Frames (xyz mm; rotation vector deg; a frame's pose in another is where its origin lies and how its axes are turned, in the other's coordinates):
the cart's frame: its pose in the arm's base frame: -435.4 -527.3 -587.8 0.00 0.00 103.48
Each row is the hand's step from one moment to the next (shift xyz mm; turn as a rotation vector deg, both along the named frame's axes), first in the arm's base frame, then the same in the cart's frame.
Working: the arm's base frame: its pose in the cart's frame: 411.3 -546.3 587.8 0.00 0.00 -103.48

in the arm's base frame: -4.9 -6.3 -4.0 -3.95 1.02 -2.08
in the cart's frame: -5.0 6.2 -4.0 1.91 3.60 -2.08
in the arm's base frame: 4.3 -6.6 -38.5 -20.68 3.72 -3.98
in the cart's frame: -7.4 -2.6 -38.5 8.44 19.24 -3.98
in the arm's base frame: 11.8 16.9 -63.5 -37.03 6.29 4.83
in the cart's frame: 13.7 -15.4 -63.5 14.75 34.54 4.83
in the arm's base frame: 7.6 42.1 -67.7 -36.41 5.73 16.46
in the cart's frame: 39.2 -17.2 -67.7 14.06 34.07 16.46
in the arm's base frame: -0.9 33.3 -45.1 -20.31 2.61 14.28
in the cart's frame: 32.6 -6.9 -45.1 7.27 19.14 14.28
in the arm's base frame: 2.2 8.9 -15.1 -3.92 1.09 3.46
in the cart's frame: 8.1 -4.2 -15.1 1.97 3.56 3.46
